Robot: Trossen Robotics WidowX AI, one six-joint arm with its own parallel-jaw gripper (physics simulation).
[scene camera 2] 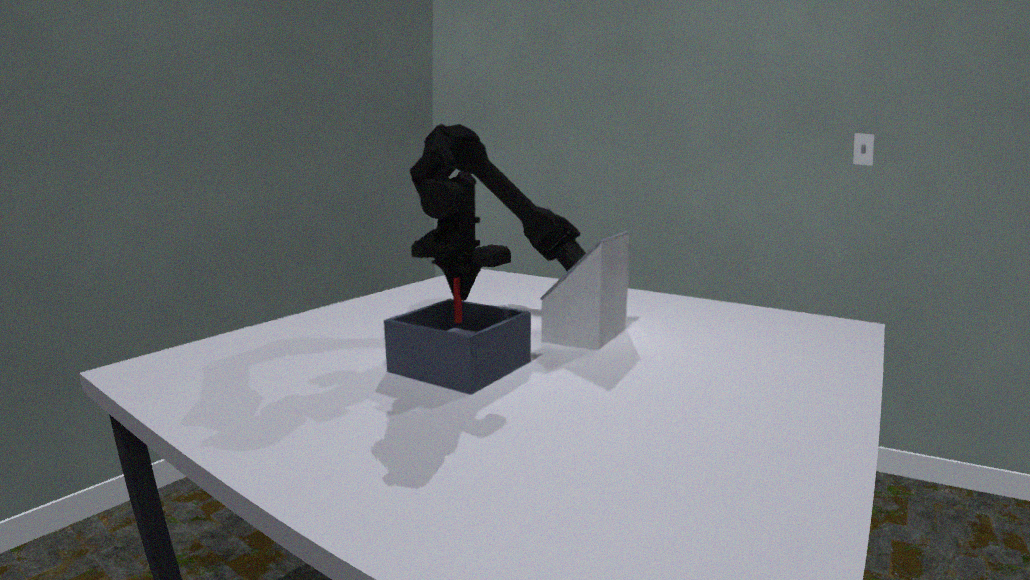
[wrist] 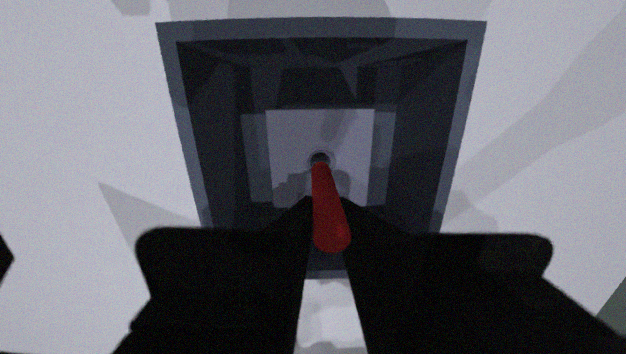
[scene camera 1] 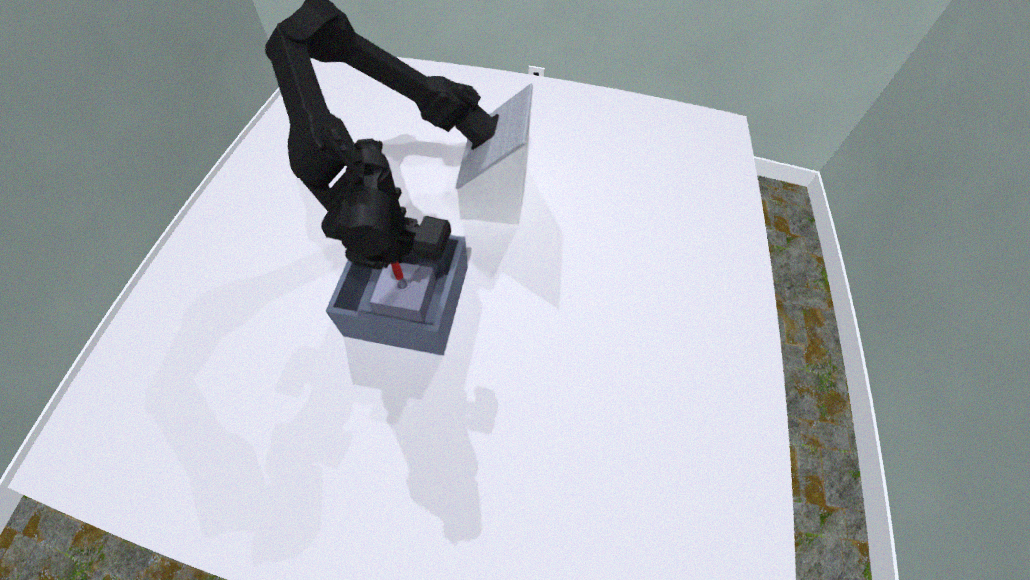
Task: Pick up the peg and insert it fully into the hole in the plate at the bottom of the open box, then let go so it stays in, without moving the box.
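Where they show: gripper, between the fingertips: [scene camera 2: 460, 299] [wrist: 323, 204]; arm's base, origin of its link: [scene camera 2: 582, 268] [scene camera 1: 485, 132].
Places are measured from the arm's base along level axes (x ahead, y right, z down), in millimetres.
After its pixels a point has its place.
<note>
The red peg [scene camera 1: 397, 270] {x 337, y 90, z 22 mm} [scene camera 2: 457, 301] {x 337, y 90, z 12 mm} [wrist: 329, 215] {x 339, y 93, z -25 mm} is held nearly upright, its lower part inside the open box's walls. My gripper [scene camera 2: 462, 296] {x 324, y 93, z 11 mm} [wrist: 323, 204] {x 324, y 93, z 11 mm} is shut on the peg; in scene camera 1 the fingertips are hidden behind the arm. The blue-grey open box [scene camera 1: 392, 335] {x 424, y 88, z 89 mm} [scene camera 2: 428, 353] {x 424, y 91, z 84 mm} [wrist: 320, 28] {x 418, y 96, z 41 mm} stands on the table. The pale plate [scene camera 1: 389, 296] {x 356, y 111, z 81 mm} [wrist: 290, 130] {x 358, y 71, z 81 mm} lies at its bottom. In the wrist view the peg's lower tip overlaps the near edge of the dark hole [wrist: 319, 157]. Whether the tip is above the hole or entering it cannot be told.
A grey wedge-shaped block [scene camera 1: 490, 201] {x 117, y -29, z 74 mm} [scene camera 2: 601, 302] {x 105, y -89, z 42 mm} bears the arm's base behind the box, to the right in both scene views. The box walls rise around the plate on all sides. The white table [scene camera 1: 612, 360] {x 392, y -293, z 138 mm} [scene camera 2: 648, 446] {x 465, y -312, z 139 mm} carries the box and the block.
</note>
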